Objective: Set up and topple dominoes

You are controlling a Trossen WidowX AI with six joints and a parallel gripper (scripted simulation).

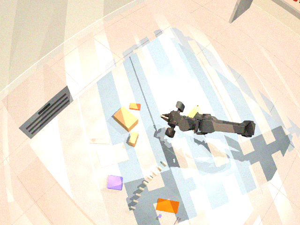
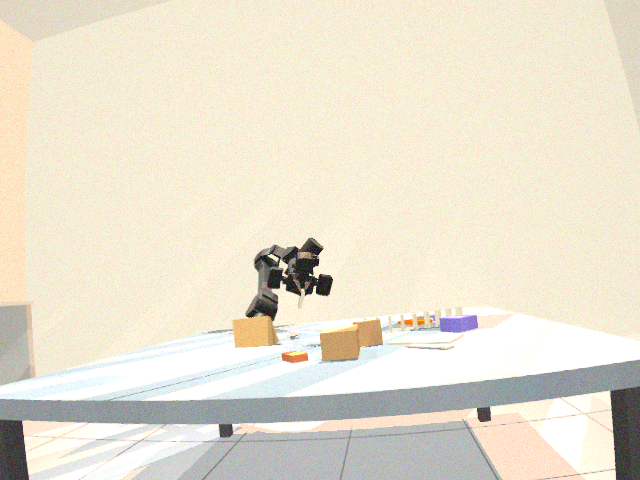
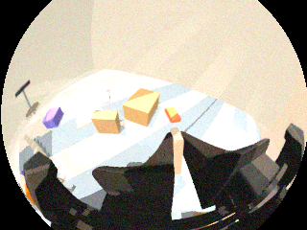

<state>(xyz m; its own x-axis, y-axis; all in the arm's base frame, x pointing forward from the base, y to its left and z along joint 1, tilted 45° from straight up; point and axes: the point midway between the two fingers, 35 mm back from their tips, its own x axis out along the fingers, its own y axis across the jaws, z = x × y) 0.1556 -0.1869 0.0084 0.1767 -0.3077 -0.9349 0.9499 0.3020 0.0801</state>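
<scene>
My gripper tip is 16 cm short of the tan block, 11 cm above it and 6 cm to the left of it. From my gripper tip the other things lie so: tan box (17 cm to the right, 11 cm below, 9 cm ahead); orange block (19 cm to the right, 14 cm below, 1 cm behind); sheet (30 cm ahead, 14 cm below, 10 cm to the right).
</scene>
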